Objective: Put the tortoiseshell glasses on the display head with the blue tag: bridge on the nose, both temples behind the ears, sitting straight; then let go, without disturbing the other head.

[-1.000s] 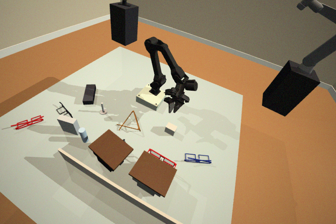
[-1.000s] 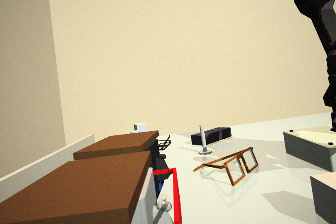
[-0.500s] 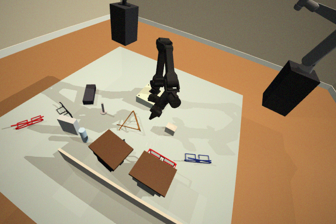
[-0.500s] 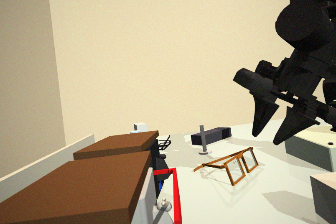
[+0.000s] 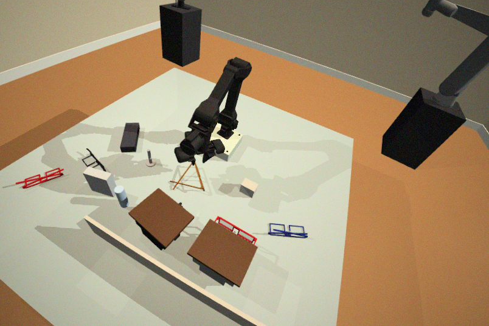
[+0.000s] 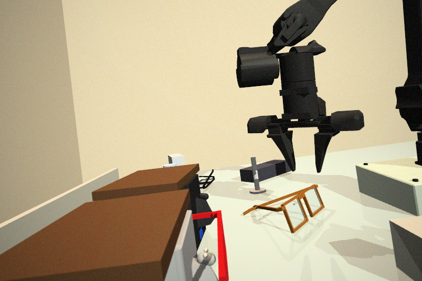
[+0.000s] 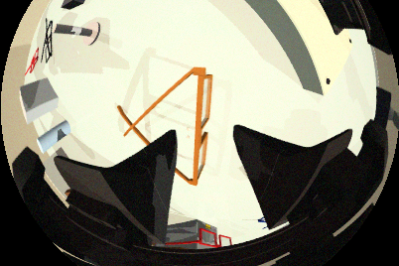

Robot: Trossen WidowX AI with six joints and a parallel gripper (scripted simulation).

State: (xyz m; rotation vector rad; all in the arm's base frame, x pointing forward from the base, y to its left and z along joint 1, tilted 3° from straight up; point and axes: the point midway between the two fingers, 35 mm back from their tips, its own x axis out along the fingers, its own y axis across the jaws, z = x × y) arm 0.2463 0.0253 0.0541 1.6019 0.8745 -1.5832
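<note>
Now: the white peg stand 190 mm to the right of my gripper tip, 80 mm ahead of it and 50 mm below it. Round my gripper tip: small cube 220 mm to the left, 60 mm behind, 50 mm below; then low wall 360 mm ahead, 180 mm to the left, 20 mm below; then dark case 370 mm to the right, 60 mm below, 30 mm ahead.
</note>
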